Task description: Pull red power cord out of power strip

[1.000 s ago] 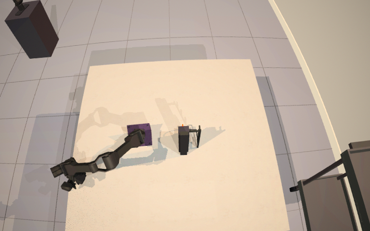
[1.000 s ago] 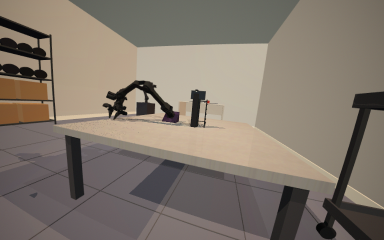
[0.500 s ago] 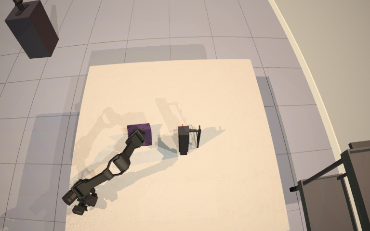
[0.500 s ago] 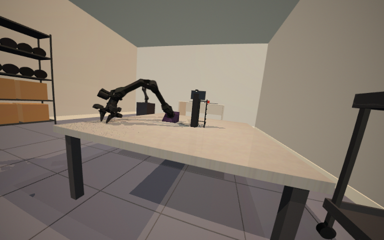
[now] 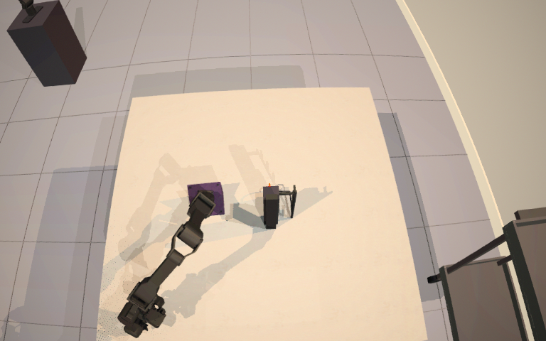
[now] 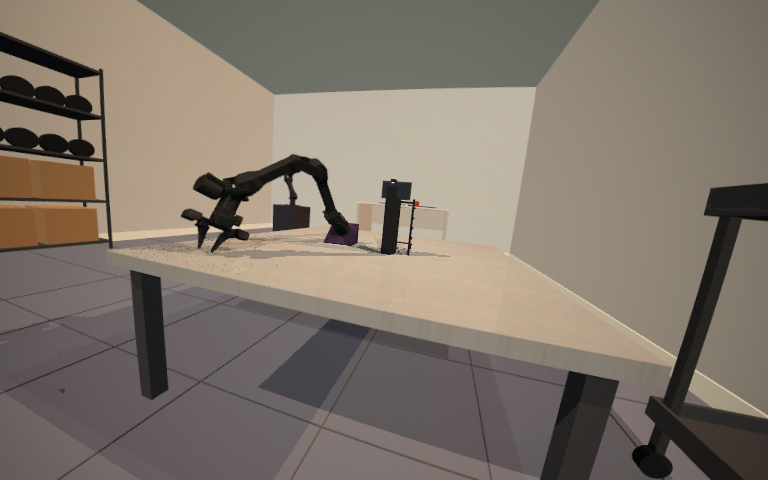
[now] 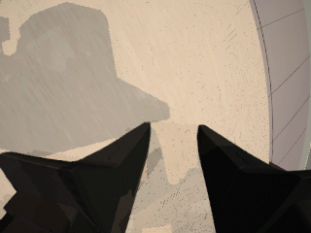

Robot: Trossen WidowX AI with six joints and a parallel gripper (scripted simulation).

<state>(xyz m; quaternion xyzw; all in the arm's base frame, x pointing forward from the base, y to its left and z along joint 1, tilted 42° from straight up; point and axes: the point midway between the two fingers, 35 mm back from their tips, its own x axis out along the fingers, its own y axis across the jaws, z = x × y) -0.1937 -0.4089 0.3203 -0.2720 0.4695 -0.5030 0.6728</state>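
My gripper tip is 47 cm short of the red plug, 53 cm to the right of it and 8 cm below it.
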